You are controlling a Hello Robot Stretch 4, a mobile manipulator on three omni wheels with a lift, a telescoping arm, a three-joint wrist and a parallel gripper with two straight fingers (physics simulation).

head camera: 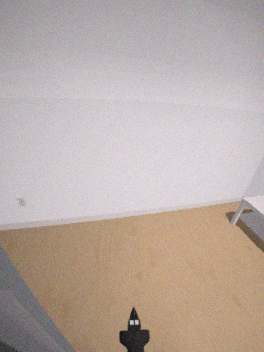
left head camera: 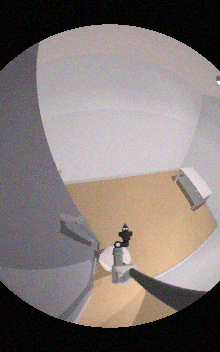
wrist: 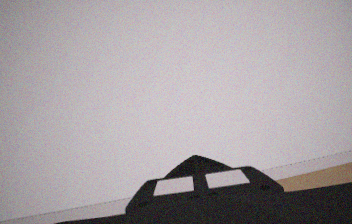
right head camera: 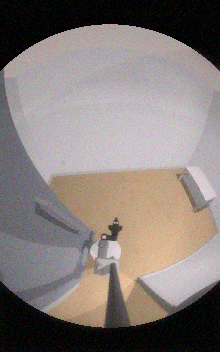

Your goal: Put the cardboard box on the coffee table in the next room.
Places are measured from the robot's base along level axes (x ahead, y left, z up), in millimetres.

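Where they show: gripper, between the fingertips: (head camera: 133, 307) (left head camera: 124, 222) (wrist: 196, 170) (right head camera: 115, 216).
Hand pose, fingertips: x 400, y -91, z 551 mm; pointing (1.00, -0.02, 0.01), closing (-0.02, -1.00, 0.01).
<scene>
After its pixels a point has its place.
My black gripper (head camera: 133, 309) @(z 551, x 400, y -91 mm) (left head camera: 125, 225) @(z 551, x 400, y -91 mm) (right head camera: 116, 219) @(z 551, x 400, y -91 mm) (wrist: 196, 170) @(z 551, x 400, y -91 mm) is shut with its fingertips together and holds nothing. The arm is drawn in, so the gripper is close in front of the robot's white base. A low white table (head camera: 256, 203) @(z 422, x 1390, y -1714 mm) (left head camera: 198, 181) @(z 422, x 1047, y -1953 mm) (right head camera: 202, 180) @(z 421, x 1103, y -1968 mm) with straight legs stands at the right, near the far wall, well away from the gripper. The cardboard box does not show in these views.
A grey door (head camera: 25, 310) @(z 1228, x 187, y 137 mm) (left head camera: 20, 200) @(z 1421, x 145, y 216 mm) (right head camera: 20, 210) @(z 1312, x 116, y 220 mm) with a bar handle (left head camera: 77, 230) @(z 1100, x 187, y 210 mm) (right head camera: 56, 216) @(z 1101, x 181, y 210 mm) stands close at the left. A light wall (head camera: 130, 160) @(z 821, x 1649, y -124 mm) (wrist: 175, 90) @(z 682, x 1638, y -63 mm) runs across the far side. A pale panel (right head camera: 180, 282) @(z 661, x -397, y -764 mm) edges the floor at the lower right.
</scene>
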